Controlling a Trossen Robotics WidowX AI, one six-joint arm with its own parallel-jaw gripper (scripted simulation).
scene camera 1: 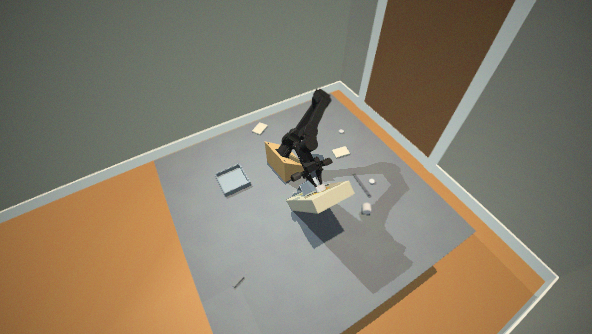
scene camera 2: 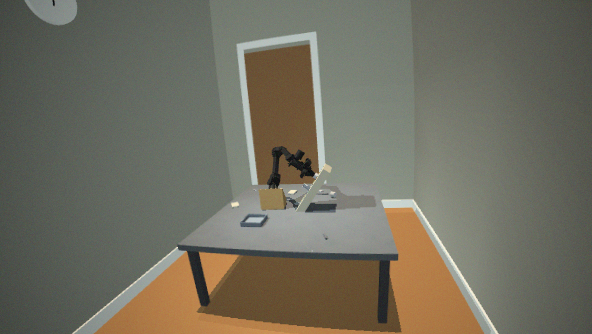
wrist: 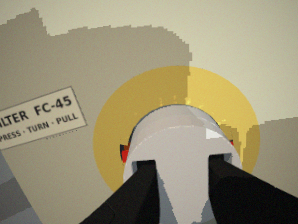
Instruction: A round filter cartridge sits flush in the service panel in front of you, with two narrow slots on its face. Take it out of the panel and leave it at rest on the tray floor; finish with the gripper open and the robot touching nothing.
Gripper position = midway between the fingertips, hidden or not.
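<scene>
I can see my gripper [wrist: 180,168], and there's a cream service panel [scene camera 1: 313,202], which in the wrist view is the cream service panel [wrist: 82,82].
</scene>
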